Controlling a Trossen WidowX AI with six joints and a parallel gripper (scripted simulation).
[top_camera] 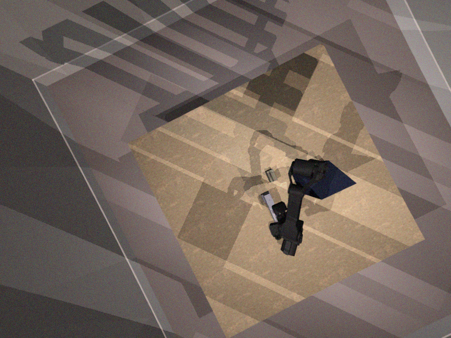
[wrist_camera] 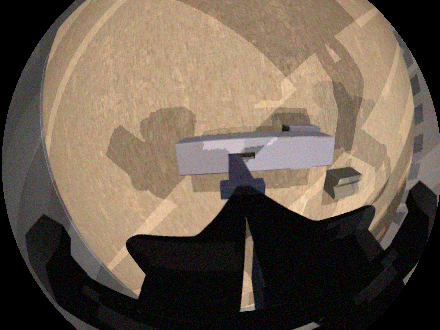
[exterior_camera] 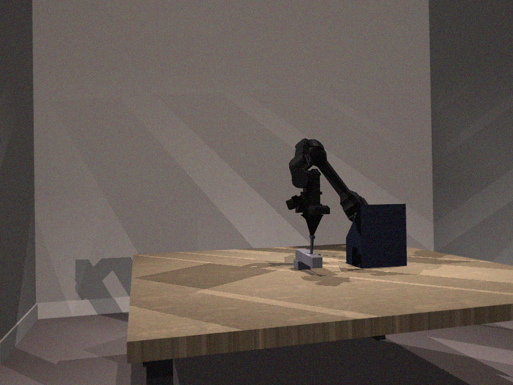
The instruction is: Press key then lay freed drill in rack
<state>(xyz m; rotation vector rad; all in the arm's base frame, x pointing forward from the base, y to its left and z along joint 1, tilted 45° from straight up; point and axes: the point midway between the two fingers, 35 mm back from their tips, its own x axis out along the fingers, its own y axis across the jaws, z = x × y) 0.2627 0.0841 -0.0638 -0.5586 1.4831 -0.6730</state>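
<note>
My gripper tip is 30 mm above the thin dark stub. Also, from my gripper tip: small grey rack (200 mm to the right, 110 mm below, 80 mm behind); light grey block (90 mm below, 40 mm to the right); drill (80 mm below, 60 mm to the right).
</note>
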